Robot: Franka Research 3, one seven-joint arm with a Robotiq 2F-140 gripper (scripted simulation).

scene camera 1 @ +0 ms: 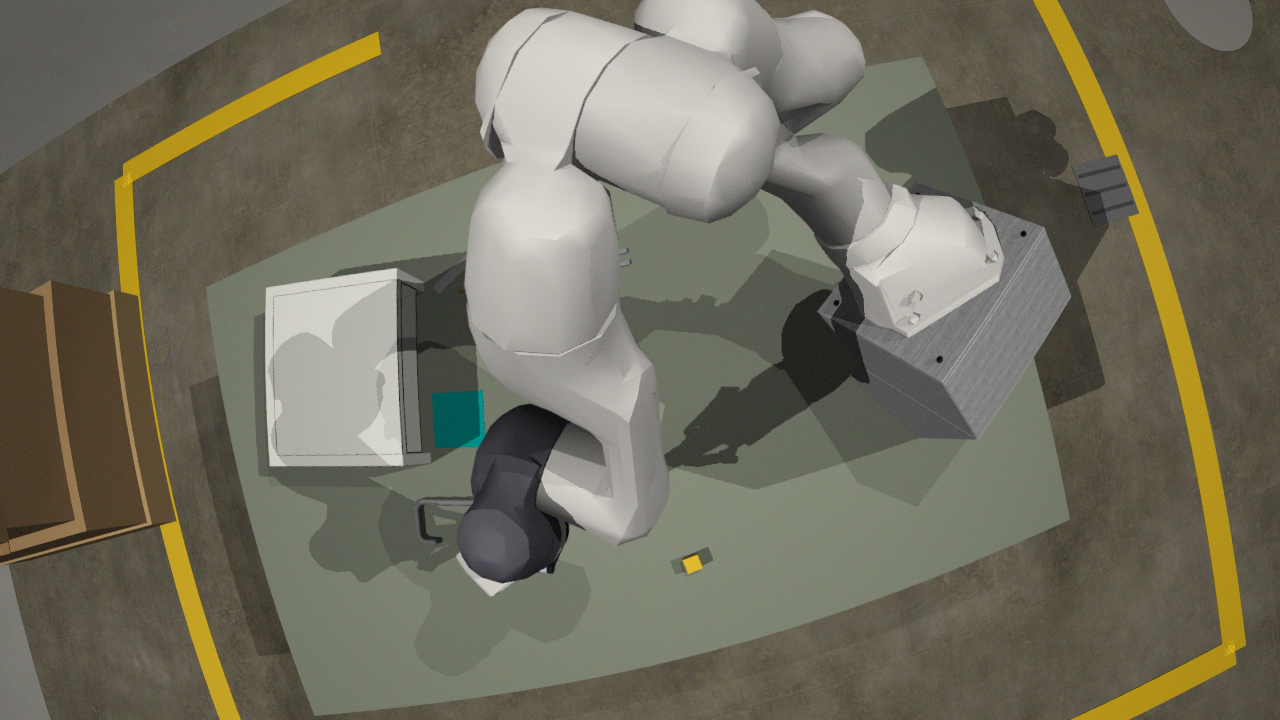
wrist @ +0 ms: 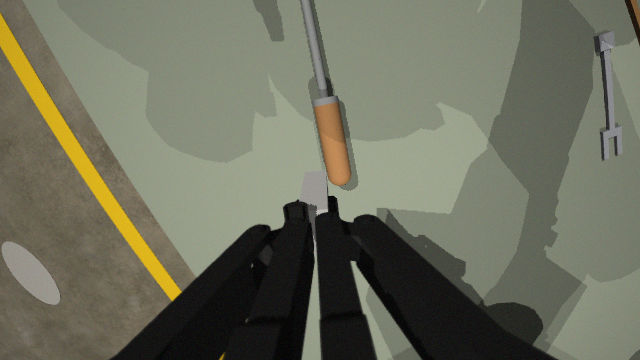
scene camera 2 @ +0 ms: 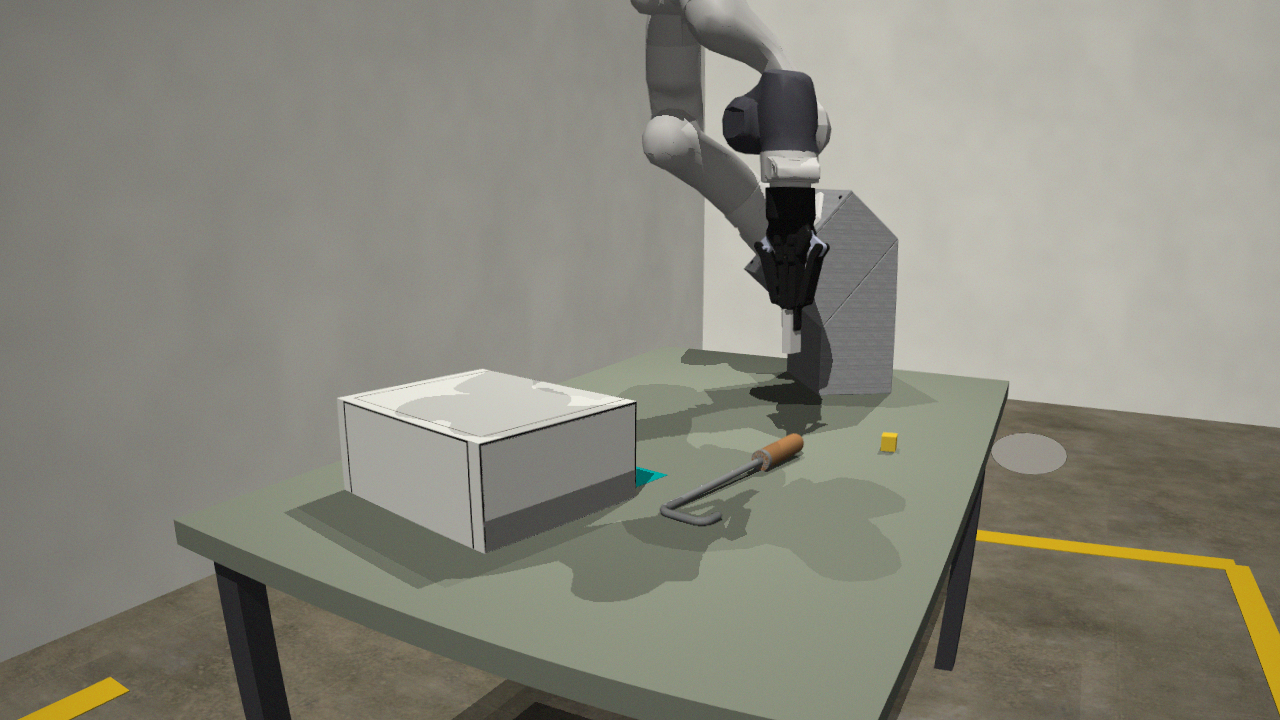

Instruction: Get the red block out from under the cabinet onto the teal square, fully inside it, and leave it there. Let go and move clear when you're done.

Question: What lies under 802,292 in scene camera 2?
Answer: My gripper.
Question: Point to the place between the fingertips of my gripper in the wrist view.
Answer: At 317,188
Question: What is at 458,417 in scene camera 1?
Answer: A teal square.
